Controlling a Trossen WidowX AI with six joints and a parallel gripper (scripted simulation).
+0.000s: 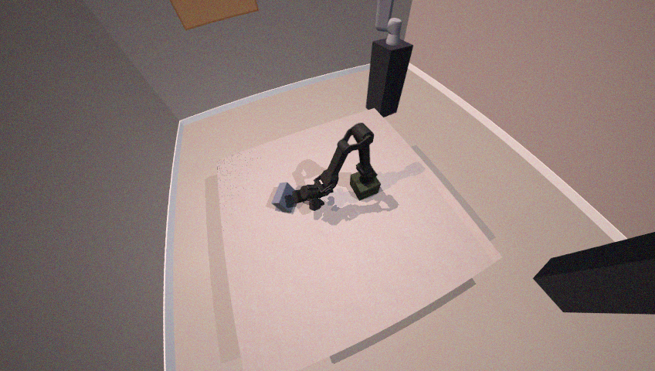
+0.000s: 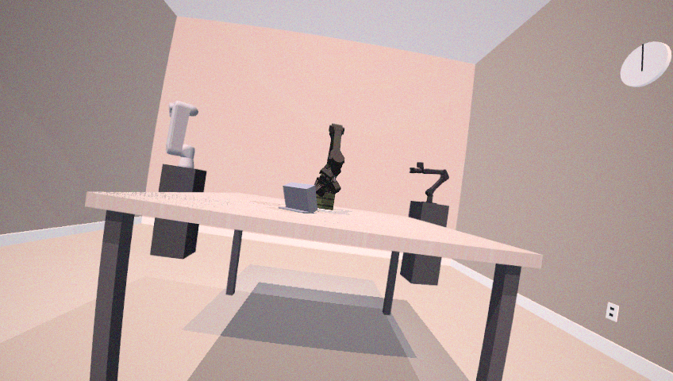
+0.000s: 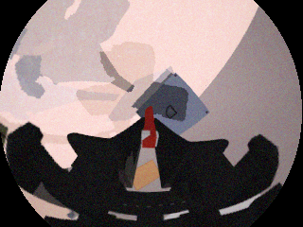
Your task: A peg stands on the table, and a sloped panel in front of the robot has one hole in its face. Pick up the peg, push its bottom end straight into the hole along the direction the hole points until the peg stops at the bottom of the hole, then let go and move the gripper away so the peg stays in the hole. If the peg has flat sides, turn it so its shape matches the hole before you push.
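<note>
My gripper tip is 80 mm short of the sloped panel, 50 mm to the left of it and 20 mm above it. From my gripper tip the other things lie so: red peg: 10 mm behind, 10 mm to the left, 10 mm above.
</note>
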